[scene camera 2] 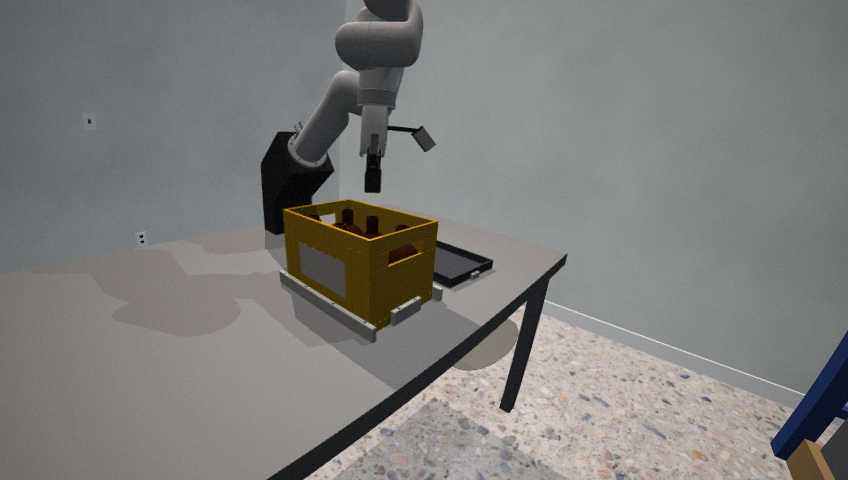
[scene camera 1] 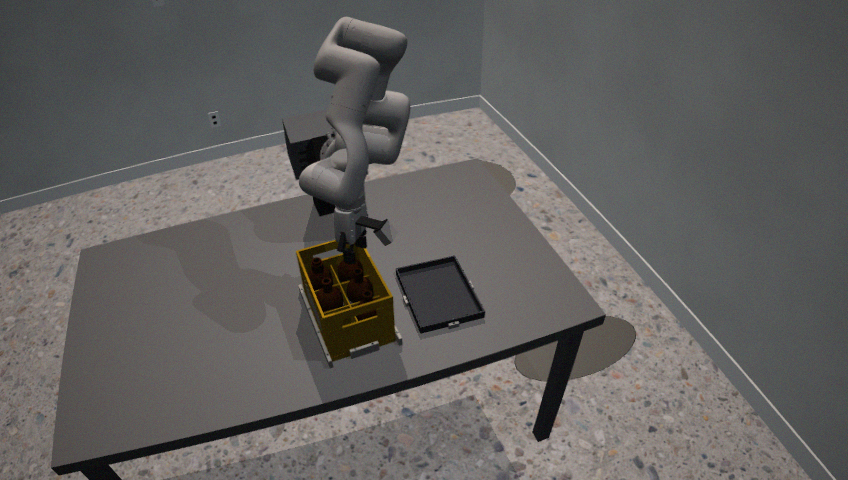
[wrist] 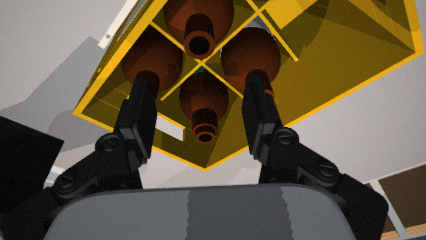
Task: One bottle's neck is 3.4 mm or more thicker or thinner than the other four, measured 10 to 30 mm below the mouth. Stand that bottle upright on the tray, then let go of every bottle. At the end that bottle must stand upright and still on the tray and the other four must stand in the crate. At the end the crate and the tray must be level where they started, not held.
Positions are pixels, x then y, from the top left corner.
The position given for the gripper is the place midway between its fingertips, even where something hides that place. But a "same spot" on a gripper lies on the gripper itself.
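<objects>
Scene camera 1 shows the gripper [355, 254] and a black tray. Scene camera 2 shows the gripper and the black tray. The wrist view shows the gripper; the black tray is out of frame in the wrist view. The spot on the gripper [wrist: 284, 159] is the same spot as [scene camera 2: 380, 163]. The spot on the black tray [scene camera 1: 437, 290] is the same spot as [scene camera 2: 435, 259].
</objects>
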